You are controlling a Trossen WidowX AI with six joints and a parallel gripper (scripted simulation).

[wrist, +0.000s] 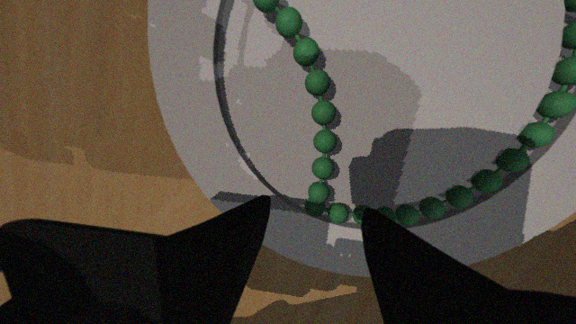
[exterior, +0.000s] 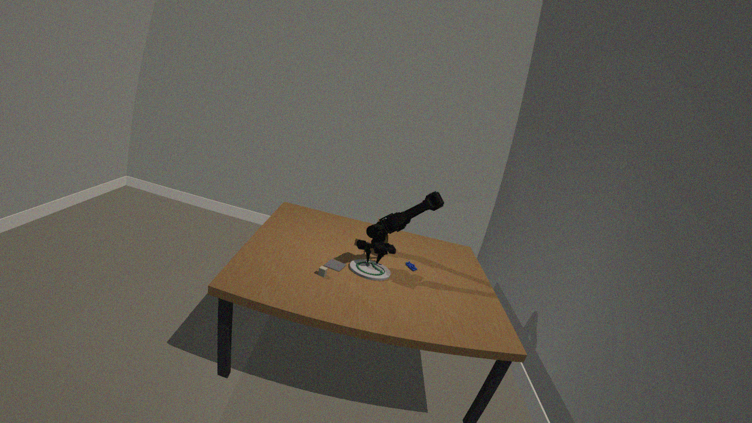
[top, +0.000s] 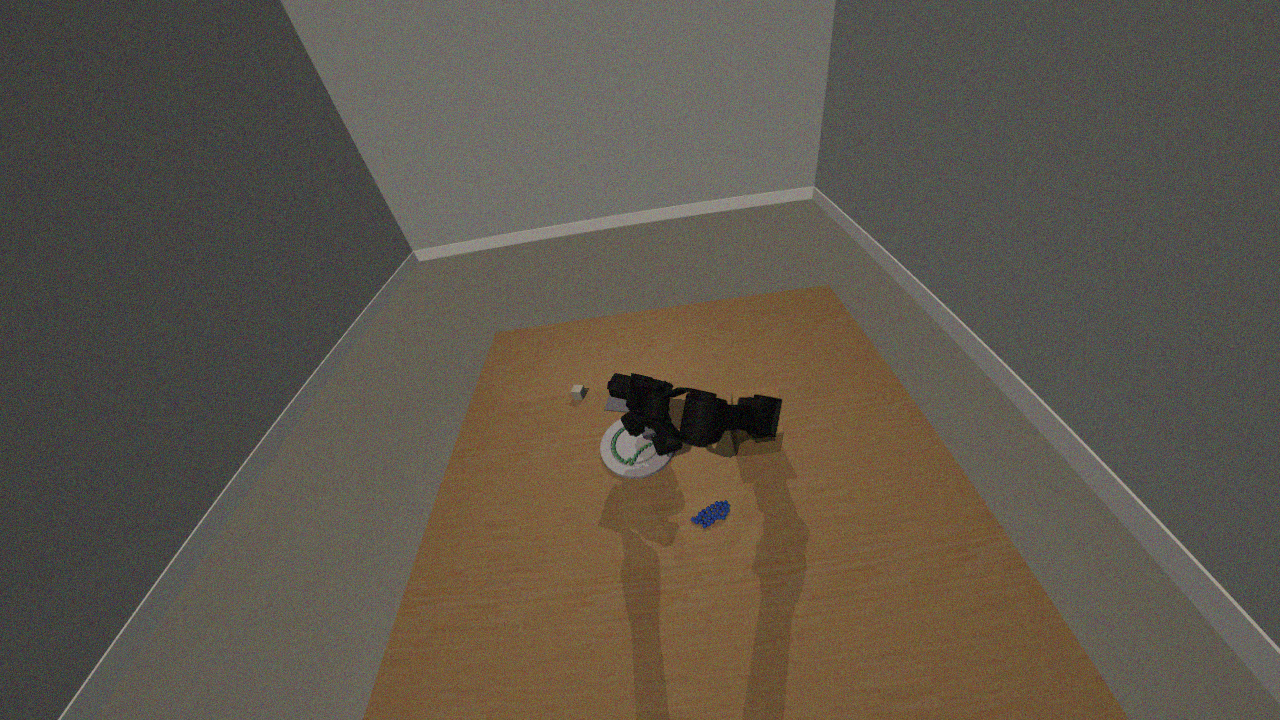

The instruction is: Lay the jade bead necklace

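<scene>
The round bead board is 60 mm ahead of my gripper tip and 10 mm below it. From my gripper tip the other things lie so: pale block (250 mm ahead, 200 mm to the right); then flat grey plate (170 mm to the right, 110 mm ahead, 20 mm below).
</scene>
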